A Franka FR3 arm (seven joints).
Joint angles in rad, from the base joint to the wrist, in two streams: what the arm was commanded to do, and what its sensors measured. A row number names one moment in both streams.
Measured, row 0: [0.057, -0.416, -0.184, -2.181, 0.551, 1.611, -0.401]
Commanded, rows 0 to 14: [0.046, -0.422, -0.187, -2.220, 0.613, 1.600, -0.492]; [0.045, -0.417, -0.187, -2.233, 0.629, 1.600, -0.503]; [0.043, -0.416, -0.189, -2.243, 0.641, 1.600, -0.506]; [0.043, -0.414, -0.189, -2.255, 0.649, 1.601, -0.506]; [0.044, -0.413, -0.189, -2.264, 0.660, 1.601, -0.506]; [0.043, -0.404, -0.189, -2.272, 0.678, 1.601, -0.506]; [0.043, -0.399, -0.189, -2.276, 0.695, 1.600, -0.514]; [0.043, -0.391, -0.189, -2.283, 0.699, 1.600, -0.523]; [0.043, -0.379, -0.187, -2.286, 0.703, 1.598, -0.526]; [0.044, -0.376, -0.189, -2.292, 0.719, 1.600, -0.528]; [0.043, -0.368, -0.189, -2.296, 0.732, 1.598, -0.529]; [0.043, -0.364, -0.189, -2.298, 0.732, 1.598, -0.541]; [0.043, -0.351, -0.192, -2.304, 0.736, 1.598, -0.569]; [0.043, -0.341, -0.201, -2.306, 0.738, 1.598, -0.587]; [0.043, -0.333, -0.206, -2.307, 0.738, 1.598, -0.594]
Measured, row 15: [0.057, -0.357, -0.191, -2.295, 0.707, 1.610, -0.536]
